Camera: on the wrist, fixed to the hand. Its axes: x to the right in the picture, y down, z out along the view.
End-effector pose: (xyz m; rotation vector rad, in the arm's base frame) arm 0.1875 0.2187 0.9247 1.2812 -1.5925 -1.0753
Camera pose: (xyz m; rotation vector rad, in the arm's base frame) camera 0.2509 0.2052 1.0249 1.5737 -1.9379 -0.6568
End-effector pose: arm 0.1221 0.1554 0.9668 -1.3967 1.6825 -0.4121
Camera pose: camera 0.0036 0.1433 0.9596 -0.9942 1.4754 -0.7708
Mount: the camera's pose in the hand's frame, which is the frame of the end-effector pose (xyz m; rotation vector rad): 0.0110 0.0745 -0.0926 0.5044 0.0166 0.0313
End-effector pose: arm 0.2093 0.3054 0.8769 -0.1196 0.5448 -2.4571
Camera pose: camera 0.2219 0.2775 0.7615 0.1141 -0.0766 -2.4858
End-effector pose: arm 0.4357 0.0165 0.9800 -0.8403 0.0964 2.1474
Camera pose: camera 0.4271 -0.0570 0.8864 -0.5601 0.6340 2.0114
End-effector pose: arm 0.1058 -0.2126 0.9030 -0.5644 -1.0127 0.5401
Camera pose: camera 0.1814 -0.1678 0.8222 -0.1355 -0.8109 0.7860
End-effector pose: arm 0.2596 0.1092 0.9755 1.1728 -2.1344 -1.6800
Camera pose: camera 0.2711 0.0369 1.0698 1.2483 -2.6375 -1.1388
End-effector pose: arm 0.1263 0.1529 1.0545 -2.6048 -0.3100 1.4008
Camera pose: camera 0.2174 0.0794 1.0780 -2.2105 0.0819 1.2643
